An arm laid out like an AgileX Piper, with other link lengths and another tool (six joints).
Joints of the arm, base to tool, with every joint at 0 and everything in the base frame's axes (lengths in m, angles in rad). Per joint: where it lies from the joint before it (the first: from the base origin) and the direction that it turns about. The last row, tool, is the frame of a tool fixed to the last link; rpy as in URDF.
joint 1: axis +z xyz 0 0 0.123
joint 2: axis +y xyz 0 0 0
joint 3: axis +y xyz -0.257 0 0.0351
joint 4: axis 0.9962 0 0.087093 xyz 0.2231 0 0.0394
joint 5: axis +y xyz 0 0 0
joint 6: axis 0.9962 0 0.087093 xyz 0.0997 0 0.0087
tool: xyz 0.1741 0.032 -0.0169 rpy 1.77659 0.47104 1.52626
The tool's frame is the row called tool.
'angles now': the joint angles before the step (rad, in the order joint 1, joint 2, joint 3, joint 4, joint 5, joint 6). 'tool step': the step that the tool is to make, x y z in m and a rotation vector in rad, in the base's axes. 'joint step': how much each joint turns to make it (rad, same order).
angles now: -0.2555 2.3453 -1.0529 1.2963 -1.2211 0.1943
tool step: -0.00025 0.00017 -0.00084 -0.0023 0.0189 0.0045
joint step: 0.0000 -0.0001 0.0001 -0.0001 0.0001 -0.0195
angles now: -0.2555 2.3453 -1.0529 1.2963 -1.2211 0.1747
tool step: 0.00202 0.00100 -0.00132 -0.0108 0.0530 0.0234
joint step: 0.0000 -0.0001 0.0001 -0.0120 0.0001 -0.0537
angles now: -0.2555 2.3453 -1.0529 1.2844 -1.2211 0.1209
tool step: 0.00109 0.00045 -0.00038 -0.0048 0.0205 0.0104
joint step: 0.0000 -0.0001 0.0001 -0.0062 0.0001 -0.0206
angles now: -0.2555 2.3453 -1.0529 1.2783 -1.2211 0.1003
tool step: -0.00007 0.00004 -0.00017 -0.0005 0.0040 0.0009
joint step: 0.0000 -0.0001 0.0000 0.0001 0.0001 -0.0042
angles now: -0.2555 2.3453 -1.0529 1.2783 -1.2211 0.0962
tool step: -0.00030 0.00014 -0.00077 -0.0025 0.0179 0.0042
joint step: 0.0000 0.0000 0.0001 -0.0001 0.0000 -0.0185
